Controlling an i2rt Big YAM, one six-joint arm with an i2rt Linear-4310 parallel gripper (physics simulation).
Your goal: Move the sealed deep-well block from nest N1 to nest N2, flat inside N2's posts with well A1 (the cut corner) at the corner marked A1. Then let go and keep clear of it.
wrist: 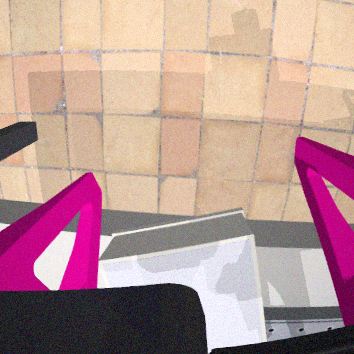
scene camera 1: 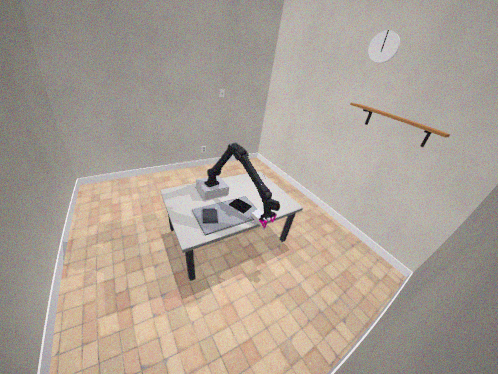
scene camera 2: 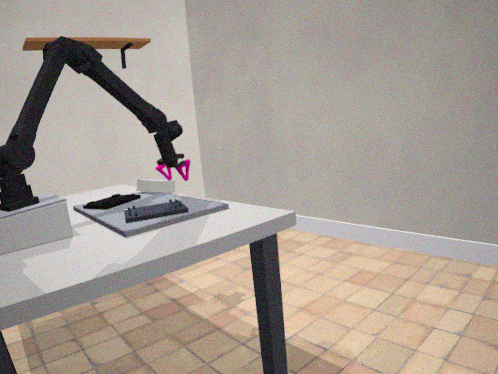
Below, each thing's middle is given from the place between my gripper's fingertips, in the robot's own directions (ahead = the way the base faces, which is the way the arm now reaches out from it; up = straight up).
The white block [wrist: 214, 253] is 110 mm behind my hand and 10 mm to the left of it. The rest, counted from my hand: grey perforated plate [wrist: 308, 313] (310 mm behind, 160 mm to the right, 30 mm below).
